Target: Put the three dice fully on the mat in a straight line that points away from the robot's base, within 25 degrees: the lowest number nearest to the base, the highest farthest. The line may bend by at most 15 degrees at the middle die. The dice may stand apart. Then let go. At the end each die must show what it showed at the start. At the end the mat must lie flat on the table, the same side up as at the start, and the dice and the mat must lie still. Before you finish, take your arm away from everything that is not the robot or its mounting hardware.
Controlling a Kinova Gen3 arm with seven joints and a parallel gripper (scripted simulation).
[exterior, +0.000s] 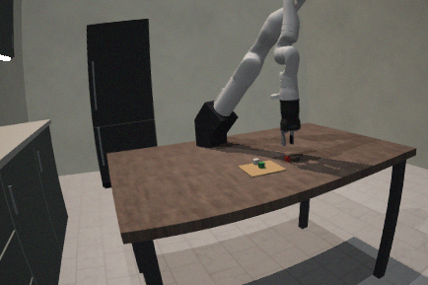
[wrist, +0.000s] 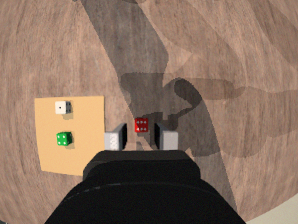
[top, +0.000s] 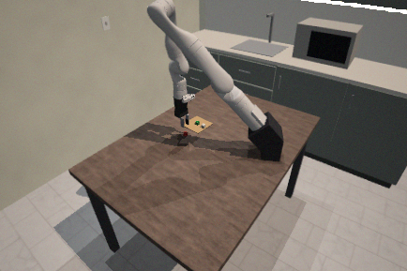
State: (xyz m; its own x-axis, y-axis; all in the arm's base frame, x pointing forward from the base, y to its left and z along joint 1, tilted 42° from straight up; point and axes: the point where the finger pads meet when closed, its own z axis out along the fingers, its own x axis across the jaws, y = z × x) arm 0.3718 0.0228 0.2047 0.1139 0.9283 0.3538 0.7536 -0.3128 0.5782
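Right now the red die is 80 mm below my hand. Round my hand: green die: 130 mm to the right, 70 mm below; white die: 120 mm to the right, 70 mm below, 50 mm behind; tan mat: 130 mm to the right, 80 mm below.
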